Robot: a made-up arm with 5 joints. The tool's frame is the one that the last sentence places.
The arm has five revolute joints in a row. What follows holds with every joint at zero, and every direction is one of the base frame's. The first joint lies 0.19 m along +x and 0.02 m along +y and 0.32 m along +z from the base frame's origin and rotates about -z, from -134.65 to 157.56 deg. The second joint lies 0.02 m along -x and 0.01 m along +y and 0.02 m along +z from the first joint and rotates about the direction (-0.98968, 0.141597, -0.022), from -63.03 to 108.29 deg. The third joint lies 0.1 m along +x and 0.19 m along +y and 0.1 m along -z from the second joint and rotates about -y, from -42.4 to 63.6 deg. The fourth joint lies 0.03 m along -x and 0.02 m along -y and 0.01 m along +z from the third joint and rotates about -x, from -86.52 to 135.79 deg. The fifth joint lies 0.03 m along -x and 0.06 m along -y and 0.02 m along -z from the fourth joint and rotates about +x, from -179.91 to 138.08 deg. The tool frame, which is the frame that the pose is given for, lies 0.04 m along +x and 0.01 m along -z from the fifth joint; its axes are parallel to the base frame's.
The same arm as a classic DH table. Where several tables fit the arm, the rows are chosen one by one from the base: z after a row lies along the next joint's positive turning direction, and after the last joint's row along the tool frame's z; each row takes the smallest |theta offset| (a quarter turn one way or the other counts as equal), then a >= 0, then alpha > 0; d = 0 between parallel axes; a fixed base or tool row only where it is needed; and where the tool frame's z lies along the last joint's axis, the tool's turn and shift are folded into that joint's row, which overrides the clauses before.
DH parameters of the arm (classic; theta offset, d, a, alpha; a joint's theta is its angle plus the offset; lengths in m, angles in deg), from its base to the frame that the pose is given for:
base (fixed): 6.01 0 0.191 180
joint 1: -75.85 -0.3405 0.0071 88.74
joint 2: 89.82 -0.0775 0.1022 -98.14
joint 3: -1.27 -0.184 -0.01 90
joint 4: 71.57 0 0.0632 180
joint 5: -18.43 -0.02 0 90
tool (fixed): 90 -0.01 0 0
Joint limits (deg, base to tool): -134.65..157.56 -63.03..108.29 -42.4..63.6 -86.52..135.79 -179.91..138.08

